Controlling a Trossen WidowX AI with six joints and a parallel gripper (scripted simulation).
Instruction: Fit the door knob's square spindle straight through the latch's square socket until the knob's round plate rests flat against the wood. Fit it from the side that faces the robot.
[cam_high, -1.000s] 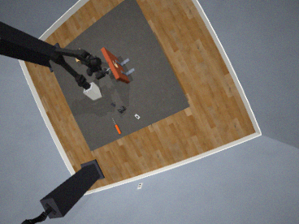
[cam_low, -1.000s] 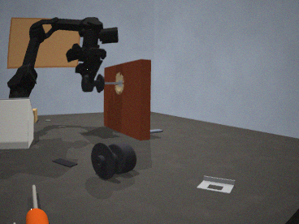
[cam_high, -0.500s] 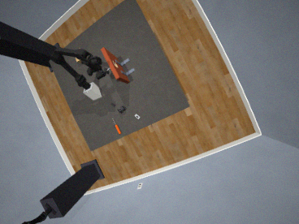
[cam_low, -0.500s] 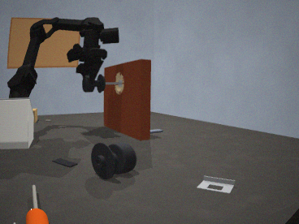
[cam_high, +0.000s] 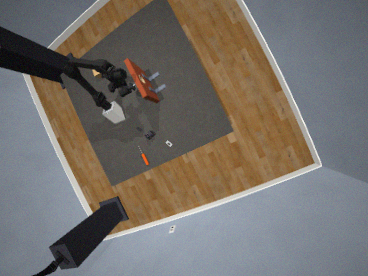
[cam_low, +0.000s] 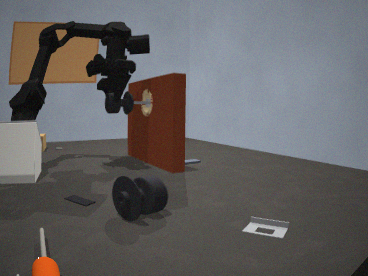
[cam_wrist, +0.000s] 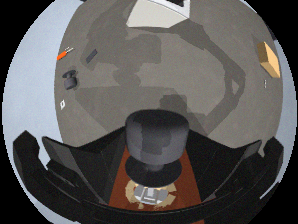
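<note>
Now: the red-brown wooden door panel 12 cm ahead of my hand and 5 cm below it. The rest, counted from my hand: dark spool-shaped knob: 6 cm behind, 38 cm to the right, 17 cm below; flat dark plate: 14 cm behind, 28 cm to the right, 20 cm below; tan block: 26 cm behind, 38 cm to the left, 17 cm below.
</note>
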